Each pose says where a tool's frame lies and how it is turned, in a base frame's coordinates. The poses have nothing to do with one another.
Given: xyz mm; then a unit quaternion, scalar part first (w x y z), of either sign.
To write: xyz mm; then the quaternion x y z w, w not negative. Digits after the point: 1 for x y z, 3 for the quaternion.
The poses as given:
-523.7 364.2 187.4 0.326 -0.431 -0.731 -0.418
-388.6 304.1 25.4 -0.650 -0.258 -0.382 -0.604
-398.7 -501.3 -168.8 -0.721 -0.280 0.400 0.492
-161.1 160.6 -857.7 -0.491 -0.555 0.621 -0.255
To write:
-523.7 364.2 187.4 -0.431 -0.731 -0.418 0.326
-388.6 304.1 25.4 0.258 0.382 0.604 0.650
-398.7 -501.3 -168.8 0.280 -0.400 -0.492 0.721
-161.1 160.6 -857.7 0.555 -0.621 0.255 0.491

